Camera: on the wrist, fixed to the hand. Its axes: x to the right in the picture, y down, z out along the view.
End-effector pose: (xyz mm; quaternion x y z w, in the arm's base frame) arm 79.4 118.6 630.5 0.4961 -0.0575 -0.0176 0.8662
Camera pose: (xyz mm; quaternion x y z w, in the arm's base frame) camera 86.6 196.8 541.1 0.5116 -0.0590 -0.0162 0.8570
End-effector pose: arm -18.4 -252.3 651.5 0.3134 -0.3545 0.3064 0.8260
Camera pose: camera 49.4 -194.6 572.5 0.3282 -0.3499 0.3132 0.8196
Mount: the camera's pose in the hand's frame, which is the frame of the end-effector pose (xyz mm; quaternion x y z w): -7.0 -37.6 -112.7 0.0181 -0.0009 0.0009 0.9998
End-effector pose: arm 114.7 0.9 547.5 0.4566 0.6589 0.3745 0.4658
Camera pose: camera -1.5 -24.8 547.0 0.4659 0.6648 0.3625 0.4577
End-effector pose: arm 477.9 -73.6 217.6 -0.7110 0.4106 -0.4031 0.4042
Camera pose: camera 383.2 -82.1 289.2 -0.7036 0.4035 -0.4095 0.4177
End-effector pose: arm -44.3 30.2 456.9 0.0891 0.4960 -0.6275 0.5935
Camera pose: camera -127.4 109.5 425.8 0.0997 0.4840 -0.6359 0.5928
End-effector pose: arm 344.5 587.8 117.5 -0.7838 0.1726 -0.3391 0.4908
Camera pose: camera 258.2 535.8 180.8 -0.7749 0.1667 -0.3410 0.5054
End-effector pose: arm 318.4 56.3 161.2 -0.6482 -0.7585 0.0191 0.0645
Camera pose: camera 296.4 37.3 276.6 -0.6476 -0.7575 0.0335 0.0755
